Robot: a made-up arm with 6 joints.
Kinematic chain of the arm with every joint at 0, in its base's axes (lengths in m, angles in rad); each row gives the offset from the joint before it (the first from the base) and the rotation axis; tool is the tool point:
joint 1: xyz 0 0 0.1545 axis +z
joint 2: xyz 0 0 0 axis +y
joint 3: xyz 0 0 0.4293 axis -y
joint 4: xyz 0 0 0 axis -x
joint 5: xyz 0.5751 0 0 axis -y
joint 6: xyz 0 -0.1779 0 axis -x
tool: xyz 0 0 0
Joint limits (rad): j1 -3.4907..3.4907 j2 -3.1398..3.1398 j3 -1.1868..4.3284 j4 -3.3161..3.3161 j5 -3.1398..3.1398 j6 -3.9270..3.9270
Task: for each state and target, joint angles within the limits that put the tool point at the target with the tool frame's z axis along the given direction. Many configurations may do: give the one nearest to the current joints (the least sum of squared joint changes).
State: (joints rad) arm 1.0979 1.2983 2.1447 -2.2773 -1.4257 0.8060
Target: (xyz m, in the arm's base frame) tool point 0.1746 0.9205 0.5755 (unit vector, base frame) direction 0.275 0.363 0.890
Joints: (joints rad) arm 1.2874 1.2068 1.9352 -2.0996 -1.6278 0.4236
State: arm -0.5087 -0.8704 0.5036 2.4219 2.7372 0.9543
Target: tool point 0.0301 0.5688 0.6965 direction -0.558 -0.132 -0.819
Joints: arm -1.3487 -1.6345 -0.0080 2.6247 1.9414 0.4994
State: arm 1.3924 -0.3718 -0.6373 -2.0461 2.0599 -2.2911
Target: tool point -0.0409 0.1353 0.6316 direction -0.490 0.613 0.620
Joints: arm 1.6827 -1.1236 -0.3206 -1.7148 1.1487 -3.0348
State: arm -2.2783 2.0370 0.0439 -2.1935 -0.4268 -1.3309
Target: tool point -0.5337 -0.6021 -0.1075 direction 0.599 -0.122 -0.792
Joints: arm -2.4481 1.1636 0.5627 -2.3257 -0.4885 -1.2855
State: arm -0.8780 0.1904 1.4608 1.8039 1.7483 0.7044
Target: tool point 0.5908 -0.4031 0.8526 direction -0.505 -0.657 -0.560
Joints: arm -0.8010 0.5278 0.9413 2.5106 1.8316 1.4516
